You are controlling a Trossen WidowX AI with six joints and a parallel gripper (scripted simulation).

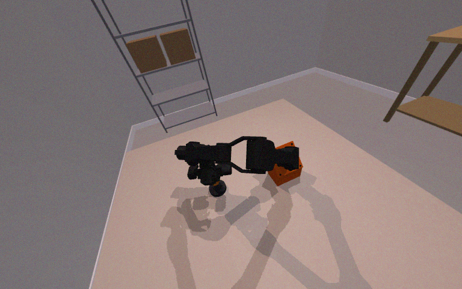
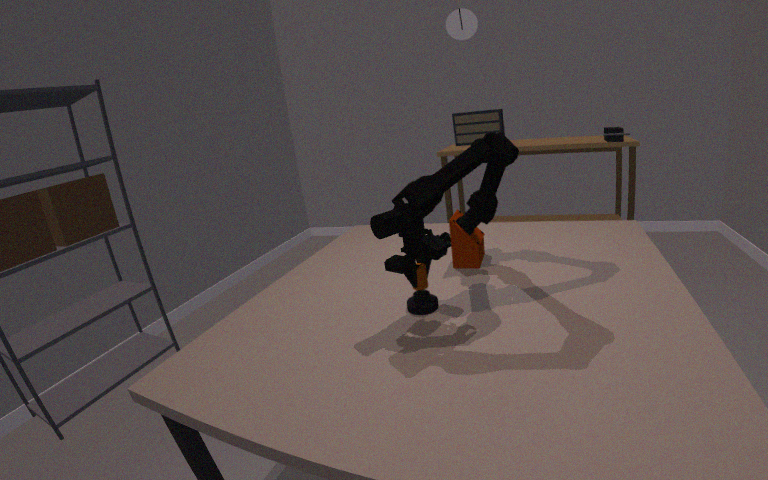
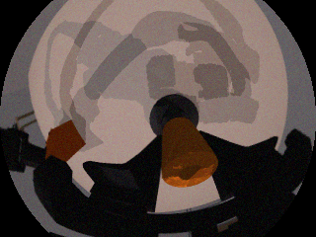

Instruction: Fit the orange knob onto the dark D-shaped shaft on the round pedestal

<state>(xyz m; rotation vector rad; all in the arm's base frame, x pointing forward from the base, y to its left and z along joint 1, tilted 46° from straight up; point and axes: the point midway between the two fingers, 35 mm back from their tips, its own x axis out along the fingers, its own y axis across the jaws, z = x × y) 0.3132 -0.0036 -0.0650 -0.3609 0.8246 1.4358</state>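
Right now the orange knob is 2 cm above my gripper tip. Round my gripper tip: dark round pedestal: 4 cm below.
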